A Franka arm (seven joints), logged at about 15 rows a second.
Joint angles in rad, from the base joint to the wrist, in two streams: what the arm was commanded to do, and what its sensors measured. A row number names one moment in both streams.
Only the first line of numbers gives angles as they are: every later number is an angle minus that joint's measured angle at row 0.
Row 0, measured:
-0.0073 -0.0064 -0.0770 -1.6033 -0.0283 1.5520 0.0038
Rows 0 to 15, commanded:
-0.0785 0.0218 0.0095 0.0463 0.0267 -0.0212 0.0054
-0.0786 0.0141 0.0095 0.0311 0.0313 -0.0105 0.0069
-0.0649 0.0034 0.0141 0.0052 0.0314 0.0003 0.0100
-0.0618 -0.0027 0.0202 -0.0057 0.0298 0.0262 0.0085
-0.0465 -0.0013 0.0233 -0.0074 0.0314 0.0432 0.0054
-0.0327 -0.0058 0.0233 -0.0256 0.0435 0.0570 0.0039
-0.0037 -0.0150 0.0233 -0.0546 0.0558 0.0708 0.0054
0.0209 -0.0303 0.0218 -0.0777 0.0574 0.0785 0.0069
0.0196 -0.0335 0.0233 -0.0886 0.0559 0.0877 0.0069
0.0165 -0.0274 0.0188 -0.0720 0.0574 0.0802 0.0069
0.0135 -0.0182 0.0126 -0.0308 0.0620 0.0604 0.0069
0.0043 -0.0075 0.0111 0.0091 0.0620 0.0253 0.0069
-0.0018 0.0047 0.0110 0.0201 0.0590 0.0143 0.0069
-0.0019 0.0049 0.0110 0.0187 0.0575 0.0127 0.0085
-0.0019 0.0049 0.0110 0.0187 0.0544 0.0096 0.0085
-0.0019 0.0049 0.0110 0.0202 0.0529 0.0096 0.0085
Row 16, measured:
0.0093 0.0027 0.0028 0.0032 0.0402 0.0382 0.0042
